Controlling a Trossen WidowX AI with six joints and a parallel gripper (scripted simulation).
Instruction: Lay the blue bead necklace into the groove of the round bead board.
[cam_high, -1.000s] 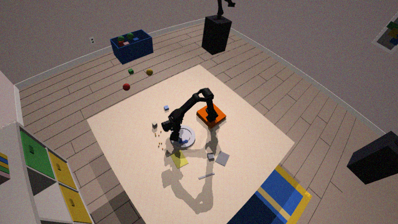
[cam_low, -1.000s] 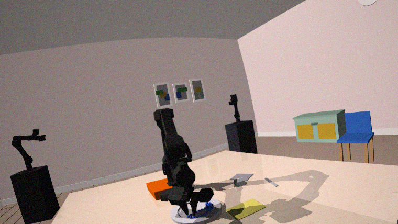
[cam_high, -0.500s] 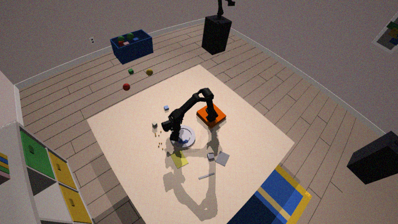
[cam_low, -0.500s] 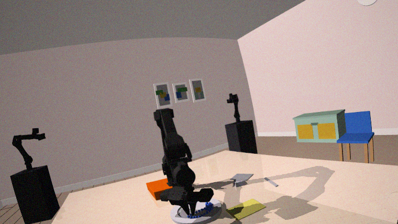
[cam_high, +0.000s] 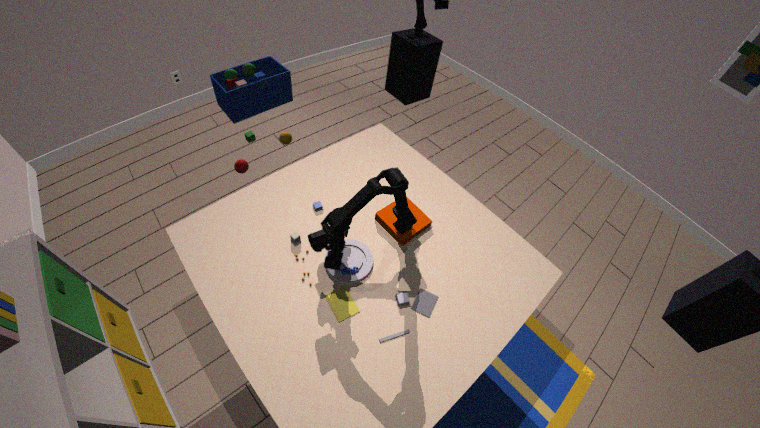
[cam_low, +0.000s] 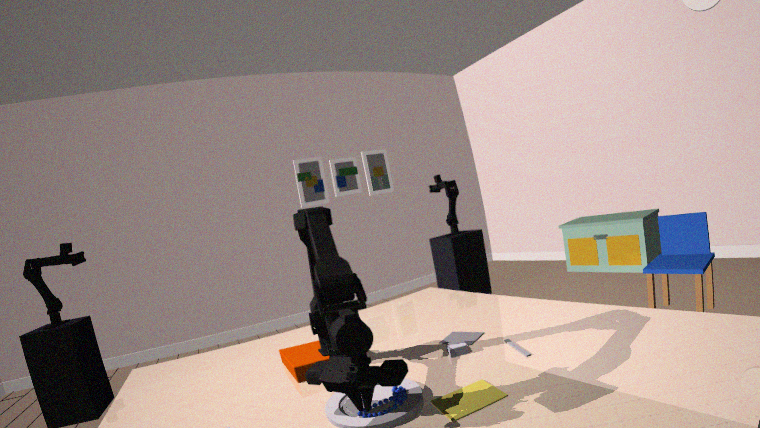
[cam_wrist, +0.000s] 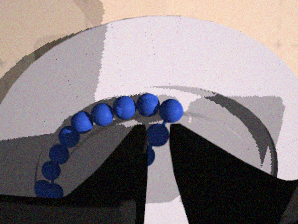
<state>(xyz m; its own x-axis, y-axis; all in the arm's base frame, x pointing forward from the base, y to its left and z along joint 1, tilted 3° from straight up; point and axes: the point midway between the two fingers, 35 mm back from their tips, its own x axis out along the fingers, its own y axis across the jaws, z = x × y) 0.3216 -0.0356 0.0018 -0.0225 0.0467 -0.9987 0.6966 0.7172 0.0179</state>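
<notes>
Now: the round bead board 4 cm behind my gripper tip, 3 cm to the left of it and 1 cm below it. Round my gripper tip: yellow sheet 9 cm ahead, 18 cm to the left, 1 cm below; then pale cube 10 cm ahead, 18 cm to the right; then blue cube 8 cm behind, 28 cm to the right, 1 cm below.
</notes>
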